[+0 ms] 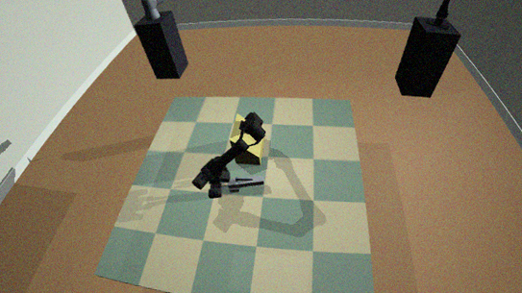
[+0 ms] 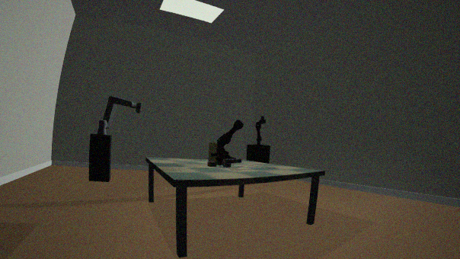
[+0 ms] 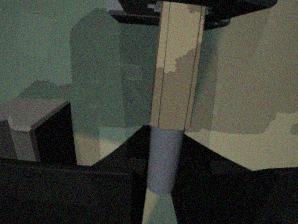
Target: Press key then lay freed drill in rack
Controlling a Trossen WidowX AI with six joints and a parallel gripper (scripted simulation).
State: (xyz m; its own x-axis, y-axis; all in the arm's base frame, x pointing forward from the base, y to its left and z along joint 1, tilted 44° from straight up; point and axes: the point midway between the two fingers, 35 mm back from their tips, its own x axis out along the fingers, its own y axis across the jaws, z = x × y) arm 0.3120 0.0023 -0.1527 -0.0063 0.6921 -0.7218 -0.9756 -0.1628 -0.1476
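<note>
My gripper tip is now 50 mm to the right of the drill, 30 mm below it and 10 mm past it. From my gripper tip the other things lie so: dark round housing: 140 mm to the left, 30 mm behind, 30 mm above.
</note>
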